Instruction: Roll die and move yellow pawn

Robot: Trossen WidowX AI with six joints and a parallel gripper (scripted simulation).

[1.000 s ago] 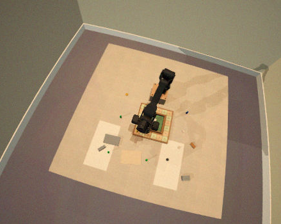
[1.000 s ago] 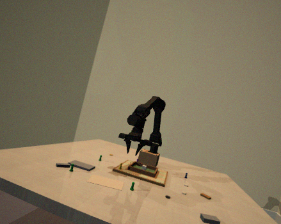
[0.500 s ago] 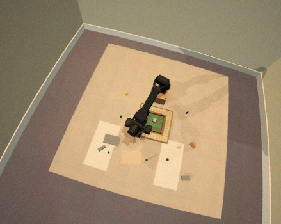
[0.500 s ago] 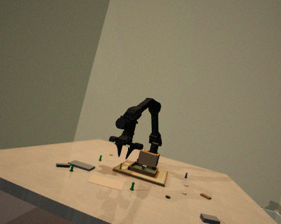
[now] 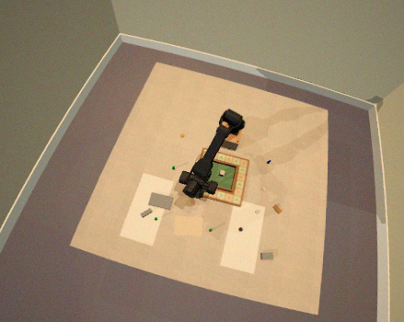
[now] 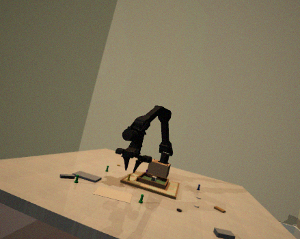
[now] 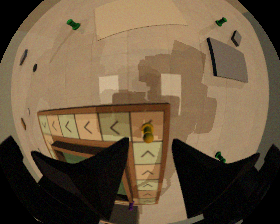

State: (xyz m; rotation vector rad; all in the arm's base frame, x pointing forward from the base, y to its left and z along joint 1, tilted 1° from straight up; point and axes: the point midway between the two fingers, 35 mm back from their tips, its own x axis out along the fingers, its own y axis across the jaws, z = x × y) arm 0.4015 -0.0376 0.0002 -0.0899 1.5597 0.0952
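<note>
My gripper tip is now 30 mm above the yellow pawn and 10 mm past it. From my gripper tip the other things lie so: white die 150 mm behind, 90 mm to the left, 30 mm below; green tray 140 mm behind, 90 mm to the left, 50 mm below; purple pawn 230 mm behind, 30 mm below.
</note>
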